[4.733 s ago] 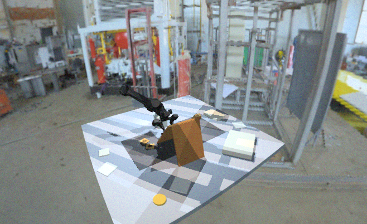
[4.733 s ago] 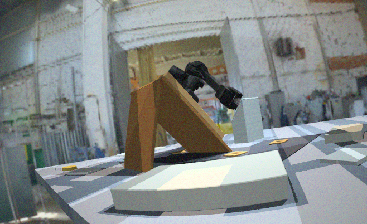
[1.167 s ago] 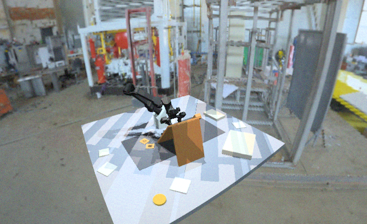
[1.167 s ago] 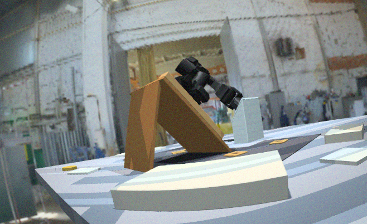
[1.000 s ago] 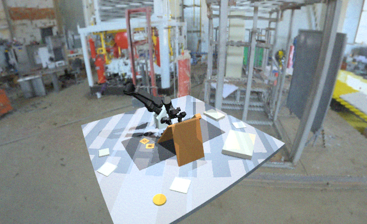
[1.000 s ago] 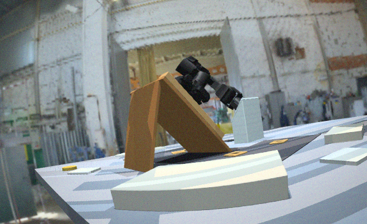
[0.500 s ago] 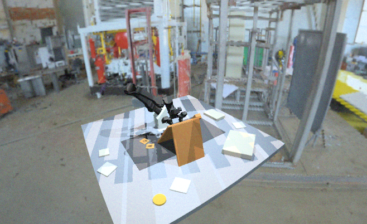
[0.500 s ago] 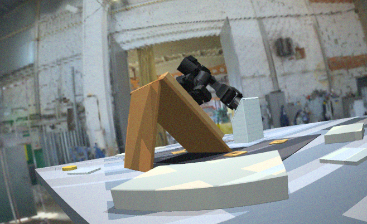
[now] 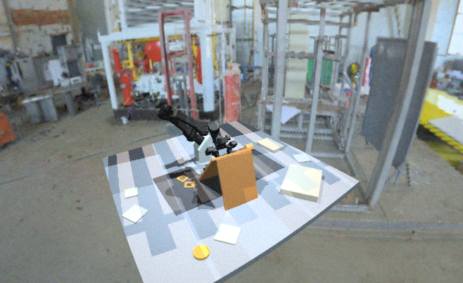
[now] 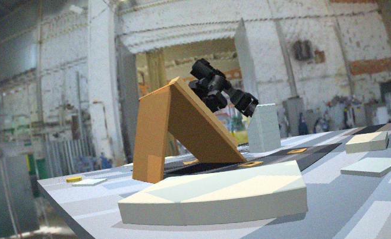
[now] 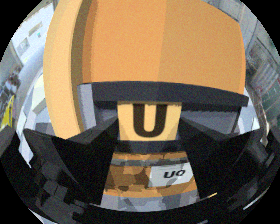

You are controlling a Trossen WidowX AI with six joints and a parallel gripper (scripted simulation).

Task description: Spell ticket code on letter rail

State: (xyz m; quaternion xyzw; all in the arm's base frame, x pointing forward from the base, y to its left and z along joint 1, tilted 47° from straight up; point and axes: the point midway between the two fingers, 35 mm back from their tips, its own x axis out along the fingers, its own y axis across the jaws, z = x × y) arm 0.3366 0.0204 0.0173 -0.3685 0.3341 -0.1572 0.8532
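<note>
My gripper tip is 80 mm above the white ticket, 60 mm past it and 50 mm to the left of it. Also, from my gripper tip: dark mat 160 mm below, 160 mm behind, 10 mm to the left; then yellow letter tile right at my gripper tip; then cream box 370 mm to the left, 240 mm ahead, 140 mm below.
</note>
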